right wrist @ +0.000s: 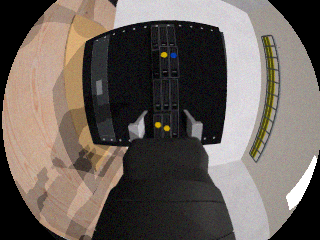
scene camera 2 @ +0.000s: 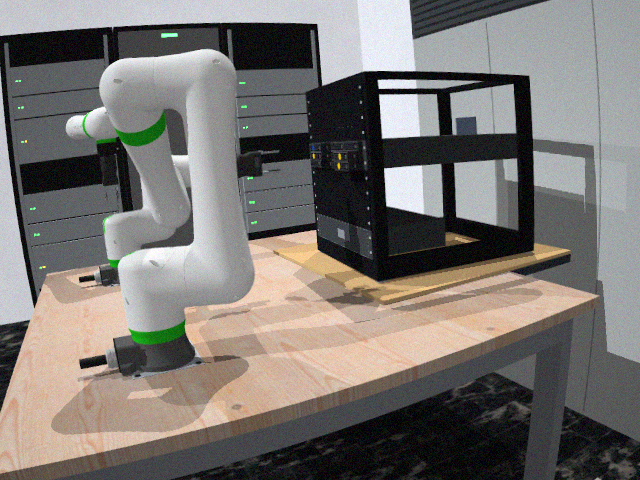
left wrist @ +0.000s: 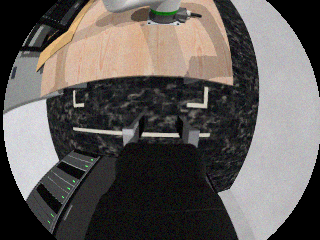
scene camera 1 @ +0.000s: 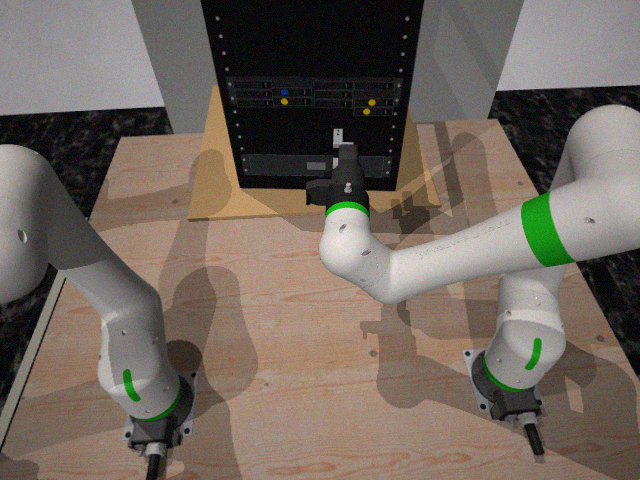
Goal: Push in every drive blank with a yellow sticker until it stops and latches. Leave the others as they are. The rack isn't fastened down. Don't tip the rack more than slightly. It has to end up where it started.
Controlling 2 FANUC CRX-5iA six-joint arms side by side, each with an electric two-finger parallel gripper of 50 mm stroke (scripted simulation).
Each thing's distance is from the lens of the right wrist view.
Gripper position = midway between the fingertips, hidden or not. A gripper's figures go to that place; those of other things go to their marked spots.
right gripper point(right wrist: 165, 116): 17 cm
black rack point(right wrist: 117, 67): 42 cm
wooden board point(right wrist: 82, 29): 62 cm
The marked spots on the wooden board and the black rack are 34 cm apart.
